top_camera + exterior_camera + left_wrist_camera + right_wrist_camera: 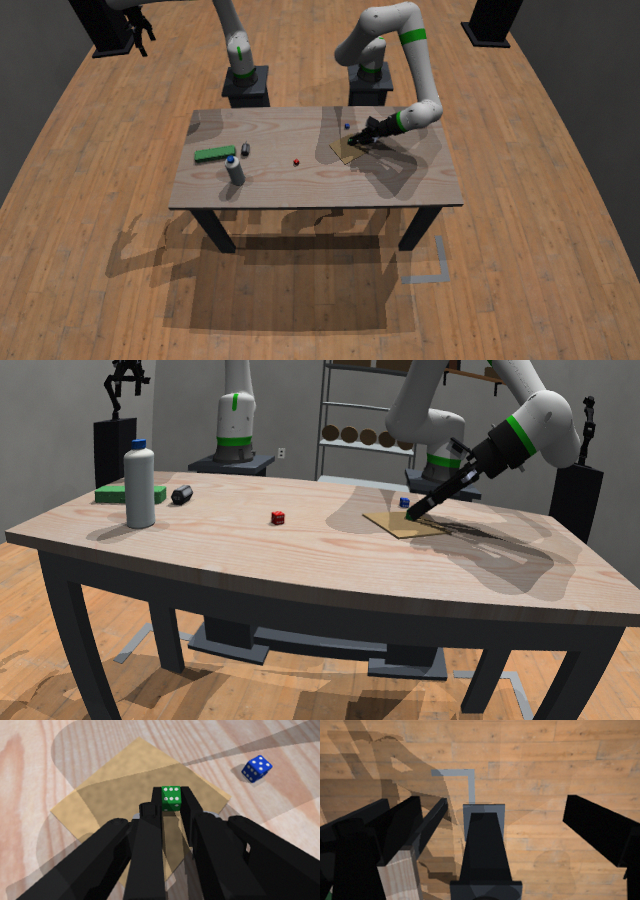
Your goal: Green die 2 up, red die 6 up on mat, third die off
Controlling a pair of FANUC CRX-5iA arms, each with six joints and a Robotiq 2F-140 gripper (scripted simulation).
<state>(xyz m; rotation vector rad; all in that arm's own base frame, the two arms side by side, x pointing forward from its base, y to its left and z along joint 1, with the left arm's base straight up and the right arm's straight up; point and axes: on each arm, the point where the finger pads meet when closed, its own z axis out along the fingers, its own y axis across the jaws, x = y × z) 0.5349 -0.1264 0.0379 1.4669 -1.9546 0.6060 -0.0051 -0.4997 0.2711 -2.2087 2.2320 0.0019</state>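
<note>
The tan mat is 20 mm ahead of my left hand, 30 mm to the right of it and 40 mm below it. From my left hand the other things lie so: blue die: 110 mm behind, 30 mm to the right, 30 mm below; green die: 10 mm behind, 20 mm to the right, 20 mm below; red die: 100 mm ahead, 290 mm to the right, 30 mm below.
</note>
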